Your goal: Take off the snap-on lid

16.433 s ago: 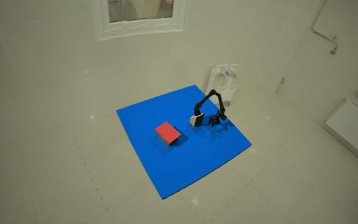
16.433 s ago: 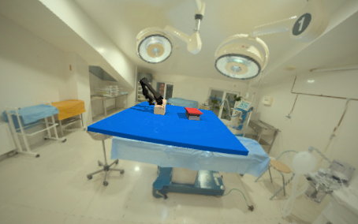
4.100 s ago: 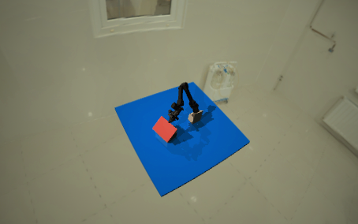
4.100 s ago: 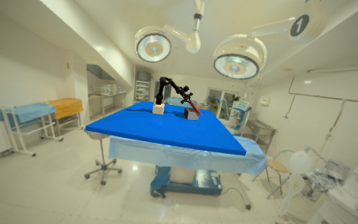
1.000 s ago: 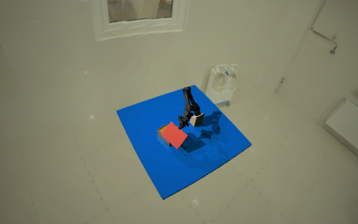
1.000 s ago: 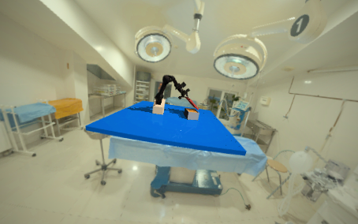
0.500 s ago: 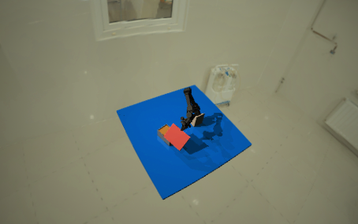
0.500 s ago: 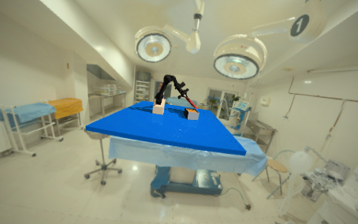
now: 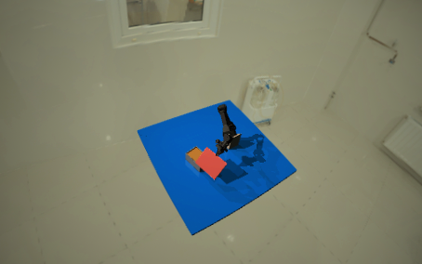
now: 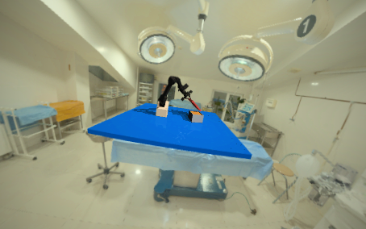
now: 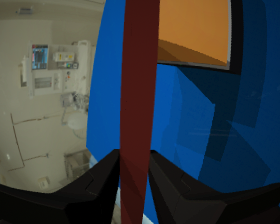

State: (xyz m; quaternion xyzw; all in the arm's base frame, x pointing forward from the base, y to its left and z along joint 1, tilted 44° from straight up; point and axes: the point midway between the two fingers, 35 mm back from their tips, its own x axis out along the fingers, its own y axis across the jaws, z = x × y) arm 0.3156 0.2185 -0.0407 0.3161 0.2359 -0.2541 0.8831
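My gripper tip is 6 cm short of the lid, 2 cm to the right of it and 5 cm above it. Round my gripper tip: storage box 9 cm ahead, 15 cm to the right, 18 cm below.
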